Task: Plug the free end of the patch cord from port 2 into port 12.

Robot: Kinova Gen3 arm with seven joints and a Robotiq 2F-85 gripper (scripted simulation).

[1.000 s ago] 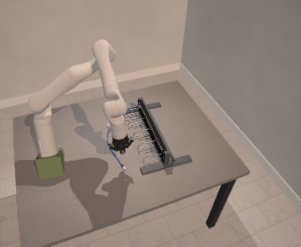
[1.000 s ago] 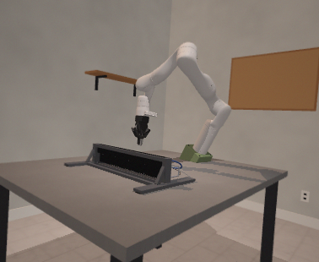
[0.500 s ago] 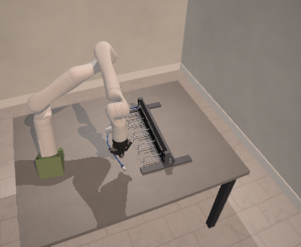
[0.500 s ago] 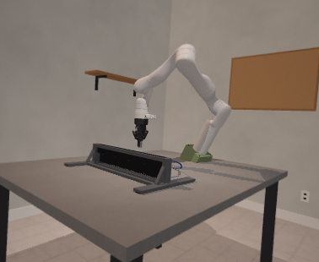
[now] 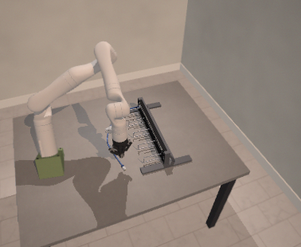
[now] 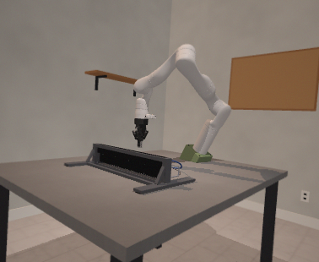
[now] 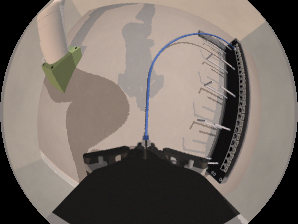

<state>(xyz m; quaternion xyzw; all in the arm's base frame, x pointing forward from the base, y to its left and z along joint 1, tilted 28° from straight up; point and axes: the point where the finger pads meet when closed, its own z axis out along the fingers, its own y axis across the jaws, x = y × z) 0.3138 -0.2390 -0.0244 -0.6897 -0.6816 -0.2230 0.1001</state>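
Right now my hand is 2 cm to the left of the white plug and 9 cm above it.
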